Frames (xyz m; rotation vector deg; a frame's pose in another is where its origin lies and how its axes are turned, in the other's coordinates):
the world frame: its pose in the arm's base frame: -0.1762 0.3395 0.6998 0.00 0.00 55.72
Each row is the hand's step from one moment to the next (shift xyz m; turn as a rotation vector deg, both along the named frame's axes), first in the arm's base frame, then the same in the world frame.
Working: the arm's base frame: its pose in the world frame: -0.1813 -0.3368 -0.6998 0.00 0.00 -55.72

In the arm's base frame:
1: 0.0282 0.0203 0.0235 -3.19 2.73 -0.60
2: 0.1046 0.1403 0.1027 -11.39 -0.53 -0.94
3: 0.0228 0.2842 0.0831 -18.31 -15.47 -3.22
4: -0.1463 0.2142 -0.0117 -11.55 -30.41 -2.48
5: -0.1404 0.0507 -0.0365 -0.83 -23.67 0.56
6: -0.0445 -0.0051 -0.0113 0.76 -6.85 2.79
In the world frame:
1: 0.0327 -0.0119 0.0235 0.46 4.17 -0.60
2: 0.1748 -0.0074 0.1027 -6.85 9.11 -0.94
3: 0.2477 0.1412 0.0831 -23.10 6.42 -3.22
4: 0.0946 0.2415 -0.0117 -31.63 -7.58 -2.48
5: -0.0372 0.1446 -0.0365 -20.03 -12.65 0.56
6: -0.0293 0.0339 -0.0113 -5.23 -4.49 2.79

